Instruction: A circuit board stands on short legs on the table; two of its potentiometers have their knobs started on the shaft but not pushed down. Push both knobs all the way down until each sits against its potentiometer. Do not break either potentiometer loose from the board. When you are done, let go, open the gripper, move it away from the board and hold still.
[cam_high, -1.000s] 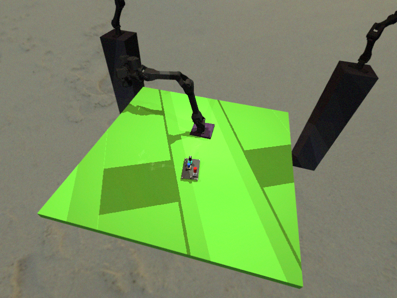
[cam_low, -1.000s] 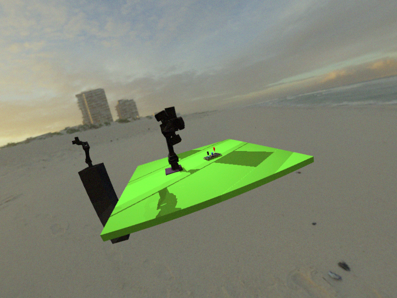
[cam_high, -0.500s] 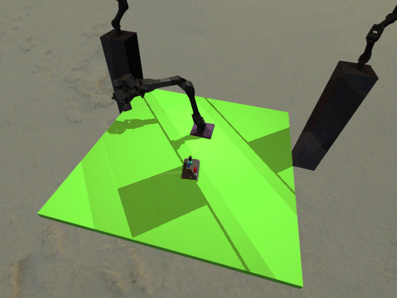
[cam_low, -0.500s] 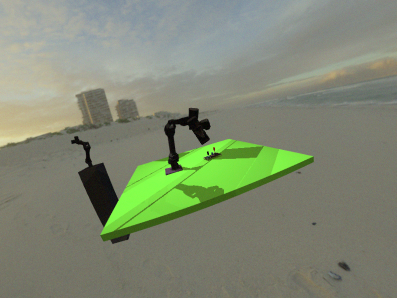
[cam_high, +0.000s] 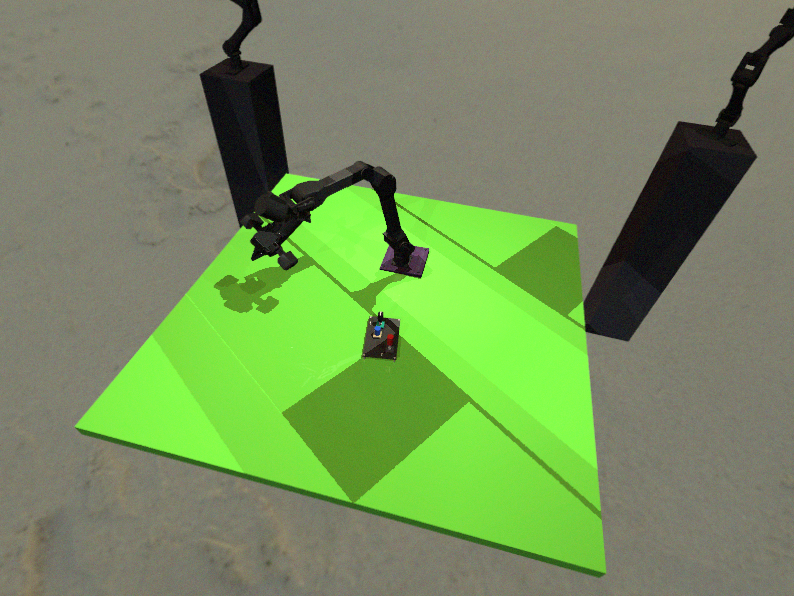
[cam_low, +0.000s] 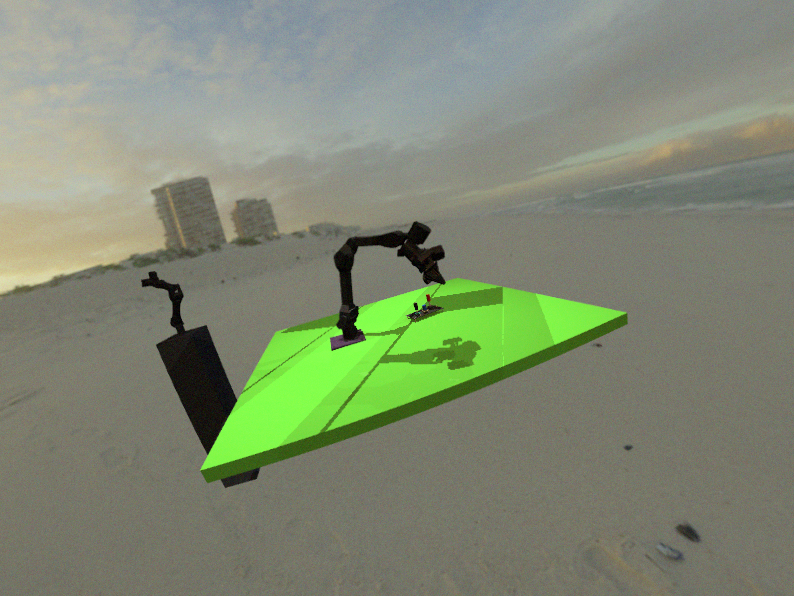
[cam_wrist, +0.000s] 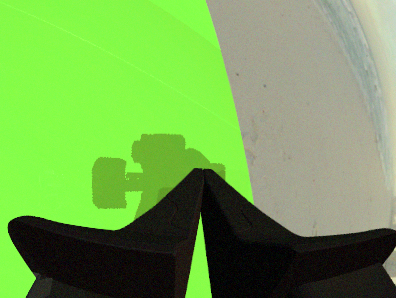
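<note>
My gripper tip is 30 mm past the green potentiometer, 380 mm to the right of it and 160 mm above it. Also, from my gripper tip: red knob (60 mm ahead, 440 mm to the left, 140 mm below).
</note>
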